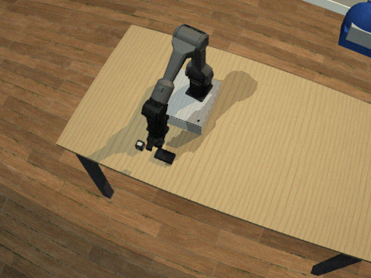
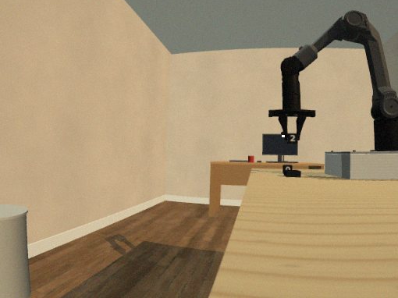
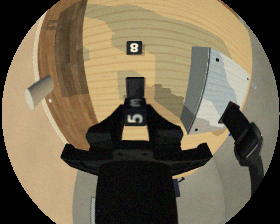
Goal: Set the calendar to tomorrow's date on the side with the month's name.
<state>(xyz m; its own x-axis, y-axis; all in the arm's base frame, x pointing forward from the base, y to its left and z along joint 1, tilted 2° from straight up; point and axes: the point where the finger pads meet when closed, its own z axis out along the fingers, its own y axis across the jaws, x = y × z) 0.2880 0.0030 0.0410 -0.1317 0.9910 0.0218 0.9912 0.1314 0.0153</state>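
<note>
The calendar tray lies 100 mm below my hand and 20 mm to the left of it. Round my hand: black calendar cube right at my hand.
</note>
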